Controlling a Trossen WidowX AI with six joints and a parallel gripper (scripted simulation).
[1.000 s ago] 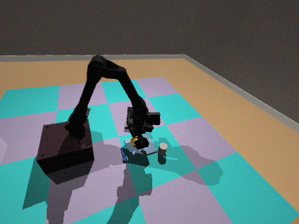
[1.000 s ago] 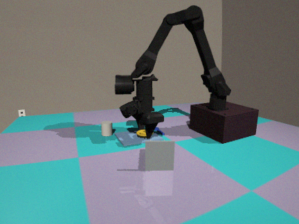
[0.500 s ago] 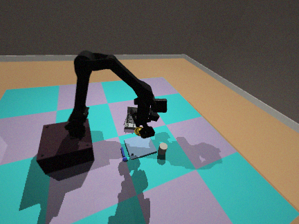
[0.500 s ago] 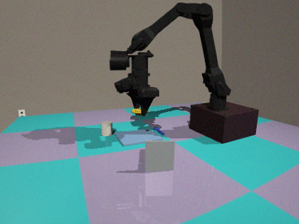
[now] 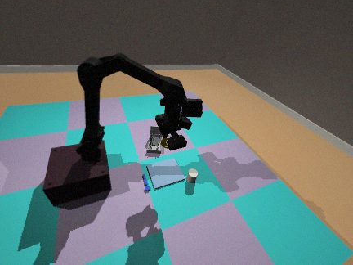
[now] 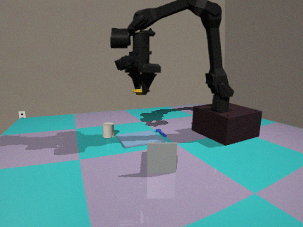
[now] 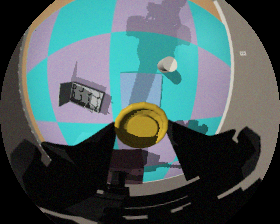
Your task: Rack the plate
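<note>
Right now the dish rack is 17 cm to the left of my gripper tip, 15 cm below it and 2 cm ahead of it. From my gripper tip the other things lie so: cream cup (15 cm below, 10 cm to the right, 10 cm ahead); yellow plate (1 cm above); pale blue mat (17 cm below, 2 cm to the right).
</note>
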